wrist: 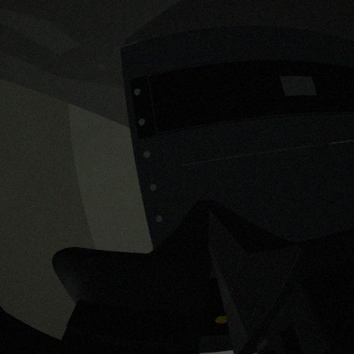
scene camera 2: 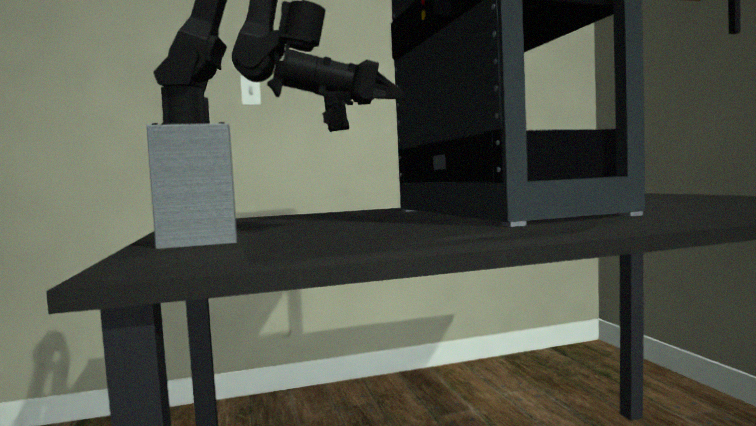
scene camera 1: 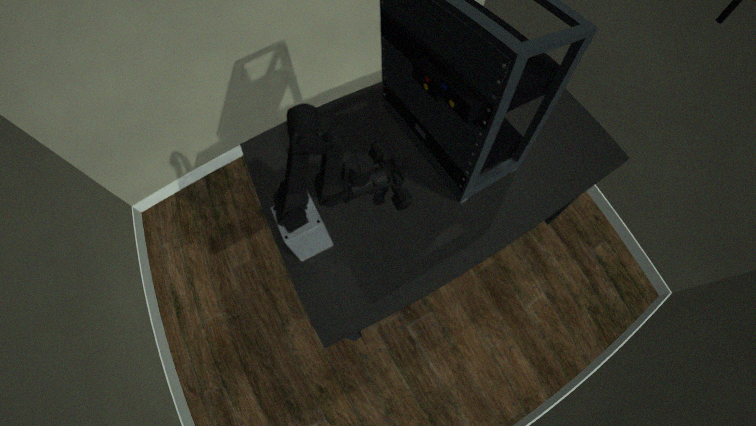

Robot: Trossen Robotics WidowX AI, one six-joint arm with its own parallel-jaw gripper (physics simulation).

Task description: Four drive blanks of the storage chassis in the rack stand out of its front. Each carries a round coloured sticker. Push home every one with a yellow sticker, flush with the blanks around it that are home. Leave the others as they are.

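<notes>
The dark rack (scene camera 1: 502, 108) (scene camera 2: 512, 105) (wrist: 145, 170) holds the storage chassis high on its front. In scene camera 1, a red sticker (scene camera 1: 427, 79) sits above a yellow sticker (scene camera 1: 425, 86), with a blue sticker (scene camera 1: 444, 86) beside them and another yellow sticker (scene camera 1: 451, 104) further right. Scene camera 2 shows the red sticker (scene camera 2: 423, 2) and a yellow sticker (scene camera 2: 423, 14) at its top edge. One yellow sticker (wrist: 221, 319) shows low between the finger shapes in the wrist view. My gripper (scene camera 1: 400, 172) (scene camera 2: 399, 94) (wrist: 204, 207) is shut and empty, before the rack's front, below the stickers. How far each blank protrudes is too dark to tell.
The rack stands on the dark table (scene camera 1: 402, 254) (scene camera 2: 317, 243). A lower rack unit carries a pale label (scene camera 1: 420, 130) (scene camera 2: 439, 161) (wrist: 298, 85). The arm's silver base box (scene camera 1: 312, 243) (scene camera 2: 193, 185) stands near the table's left end. A wall is behind.
</notes>
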